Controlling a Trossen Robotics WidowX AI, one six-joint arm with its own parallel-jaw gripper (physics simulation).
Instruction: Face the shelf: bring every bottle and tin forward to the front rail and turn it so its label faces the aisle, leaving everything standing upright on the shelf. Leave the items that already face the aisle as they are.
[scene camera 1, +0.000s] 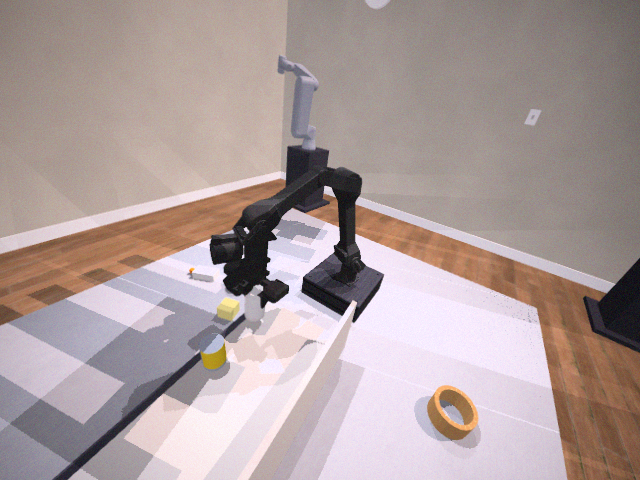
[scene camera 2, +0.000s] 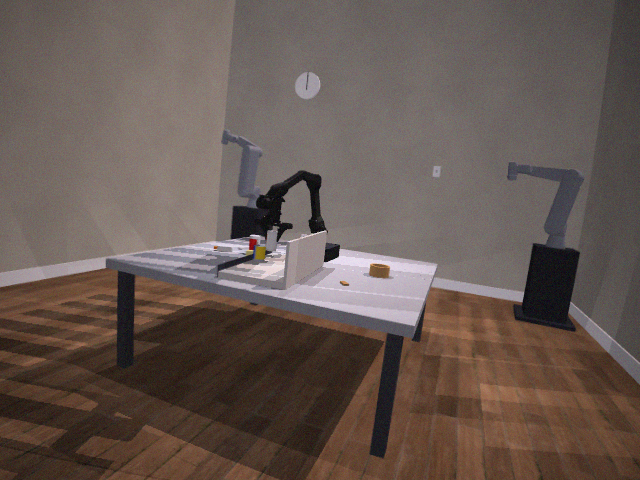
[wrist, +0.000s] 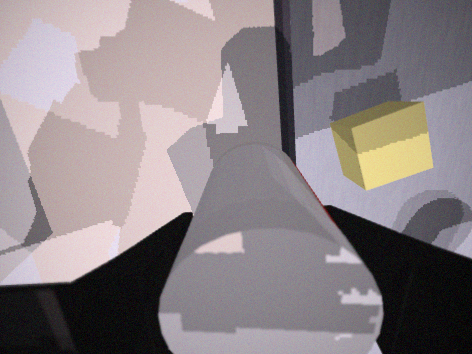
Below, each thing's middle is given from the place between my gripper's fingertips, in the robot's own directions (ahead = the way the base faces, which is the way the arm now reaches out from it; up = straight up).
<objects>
Now: hand 3 cm short of the yellow block (wrist: 390, 141), 10 cm to the left of it and 8 cm above it. Round my hand: white back panel (scene camera 1: 271, 451): 14 cm ahead, 28 cm to the left, 2 cm below; then dark front rail (wrist: 282, 22): 19 cm ahead, 1 cm to the left, 8 cm below; then yellow tin (scene camera 1: 212, 348): 15 cm ahead, 3 cm to the left, 4 cm below.
</objects>
